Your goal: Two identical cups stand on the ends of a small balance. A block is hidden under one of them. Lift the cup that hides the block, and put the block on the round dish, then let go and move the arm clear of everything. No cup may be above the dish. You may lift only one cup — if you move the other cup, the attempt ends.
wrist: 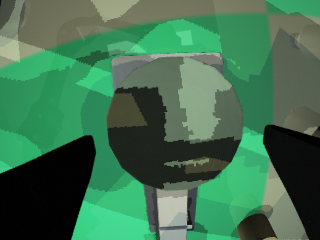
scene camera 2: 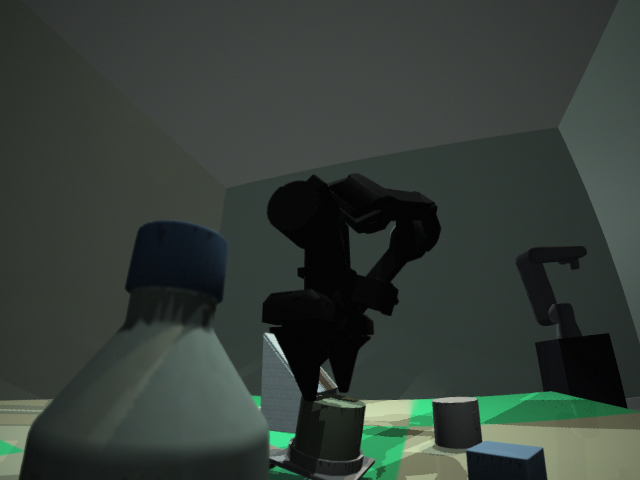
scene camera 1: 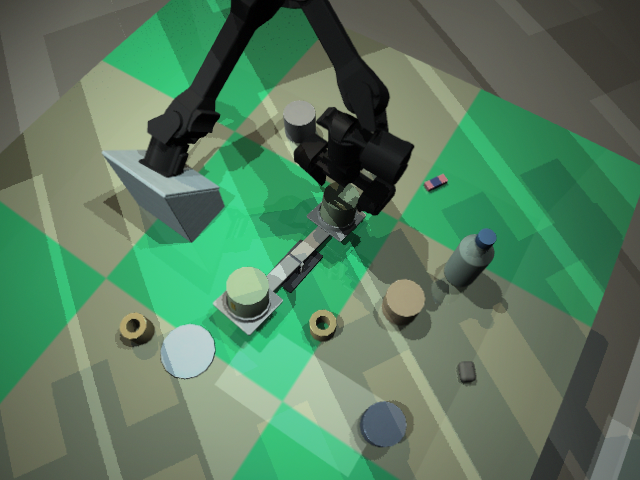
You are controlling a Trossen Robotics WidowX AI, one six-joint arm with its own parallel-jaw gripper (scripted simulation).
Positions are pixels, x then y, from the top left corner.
Scene:
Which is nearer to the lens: the grey cylinder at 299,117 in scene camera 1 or the bottle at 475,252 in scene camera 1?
The bottle.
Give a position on a cup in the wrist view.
175,123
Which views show the bottle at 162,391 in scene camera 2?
Scene camera 2 and scene camera 1 only.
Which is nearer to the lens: the grey balance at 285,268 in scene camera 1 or the cup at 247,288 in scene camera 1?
The cup.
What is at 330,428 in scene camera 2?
A cup.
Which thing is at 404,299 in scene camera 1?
A tan cylinder.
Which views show the gripper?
The wrist view, scene camera 2 and scene camera 1: all of them.

